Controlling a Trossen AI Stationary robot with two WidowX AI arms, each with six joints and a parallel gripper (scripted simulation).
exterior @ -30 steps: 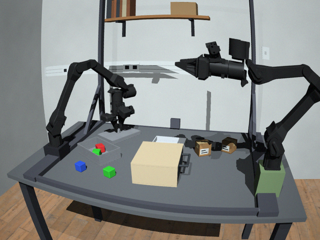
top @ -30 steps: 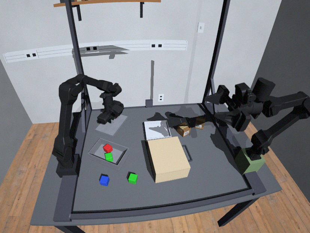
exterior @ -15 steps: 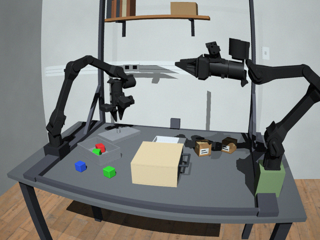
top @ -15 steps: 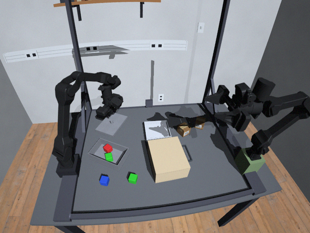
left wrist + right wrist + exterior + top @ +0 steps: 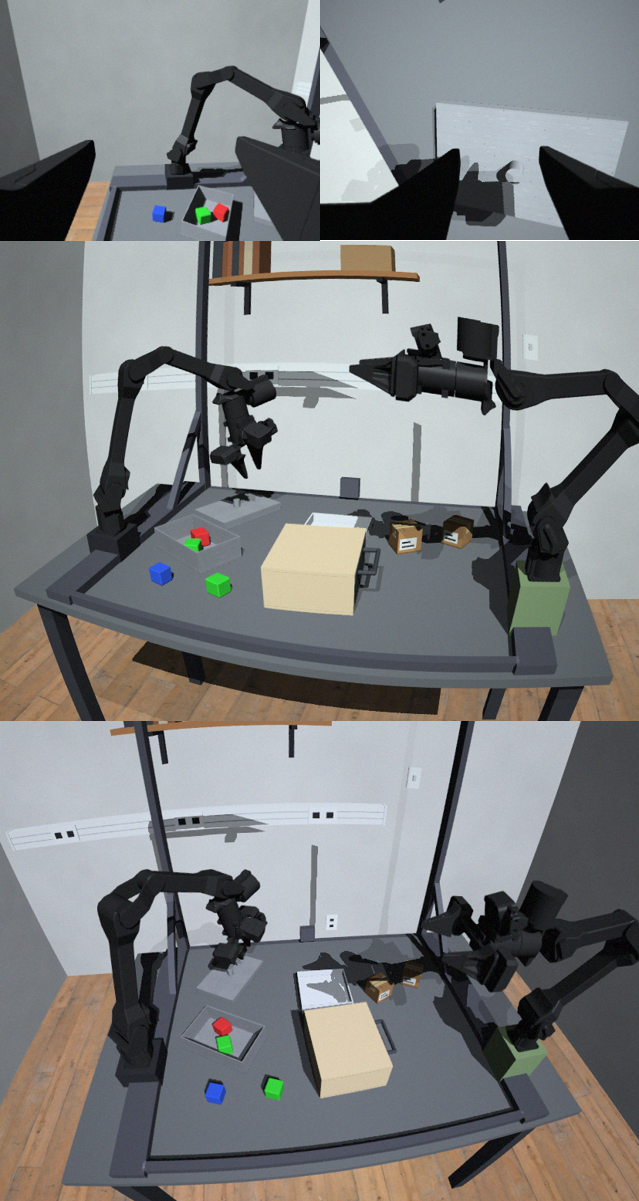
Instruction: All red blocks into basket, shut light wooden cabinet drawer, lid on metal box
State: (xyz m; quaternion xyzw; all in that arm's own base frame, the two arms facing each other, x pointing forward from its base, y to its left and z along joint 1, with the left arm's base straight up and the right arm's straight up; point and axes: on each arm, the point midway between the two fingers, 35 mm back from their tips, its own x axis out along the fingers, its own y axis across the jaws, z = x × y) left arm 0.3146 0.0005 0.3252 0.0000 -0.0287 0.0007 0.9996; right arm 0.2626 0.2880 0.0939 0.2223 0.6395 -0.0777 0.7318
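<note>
My right hand is 230 mm short of the metal box, 30 mm to the left of it and 120 mm above it. Round my right hand: grey lid 20 mm behind, 50 mm to the right, 140 mm below; white basket 40 mm ahead, 230 mm to the left, 140 mm below; light wooden cabinet 270 mm ahead, 260 mm to the left, 110 mm below.
</note>
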